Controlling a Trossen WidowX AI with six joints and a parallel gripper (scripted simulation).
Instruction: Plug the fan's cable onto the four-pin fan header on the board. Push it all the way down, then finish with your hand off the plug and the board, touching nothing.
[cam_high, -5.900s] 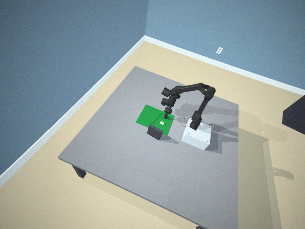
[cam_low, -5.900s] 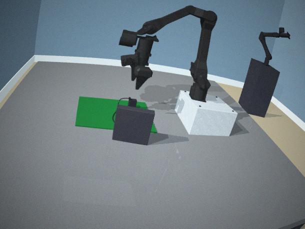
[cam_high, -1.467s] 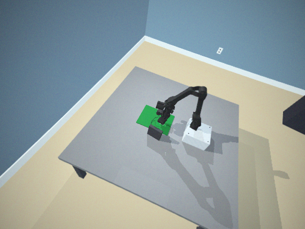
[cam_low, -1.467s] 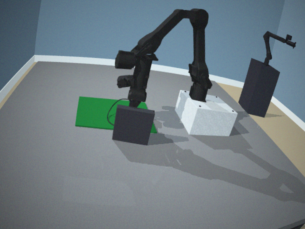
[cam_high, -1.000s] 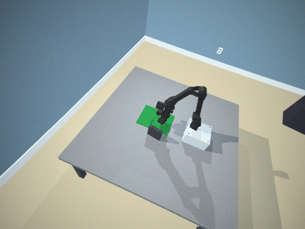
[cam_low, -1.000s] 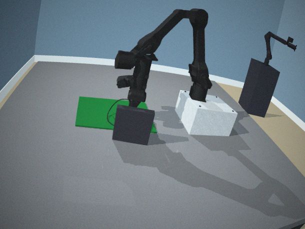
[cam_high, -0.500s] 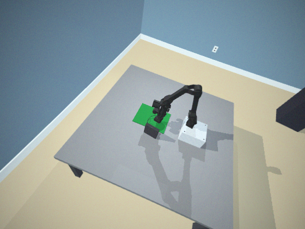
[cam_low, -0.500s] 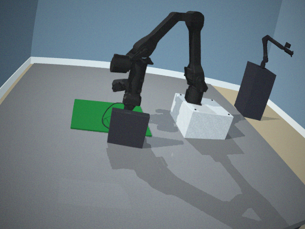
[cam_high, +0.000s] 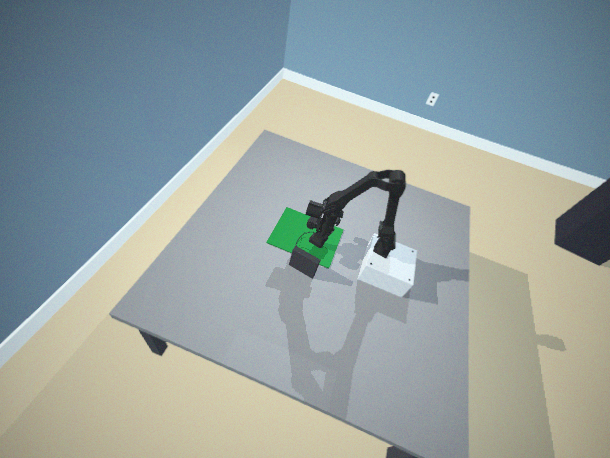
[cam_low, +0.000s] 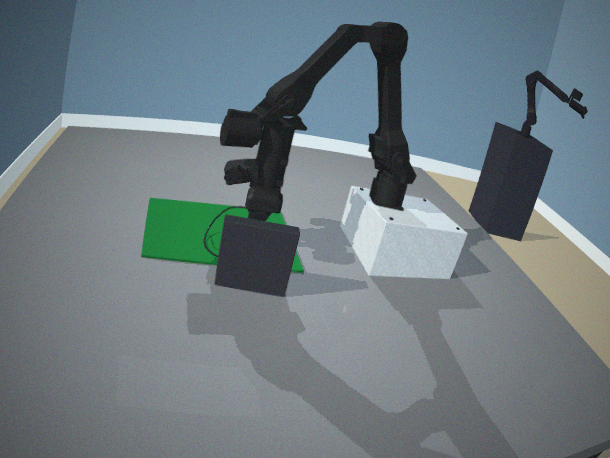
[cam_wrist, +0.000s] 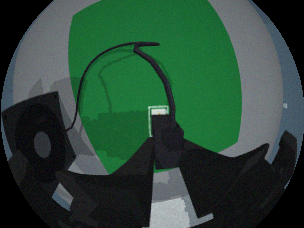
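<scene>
Now: the white four-pin header 1 cm ahead of my gripper tip and 4 cm below it. From my gripper tip the other things lie so: green board (8 cm ahead, 1 cm to the right, 5 cm below); then dark plug (1 cm ahead, 1 cm above); then dark square fan (15 cm to the left, 2 cm above).
</scene>
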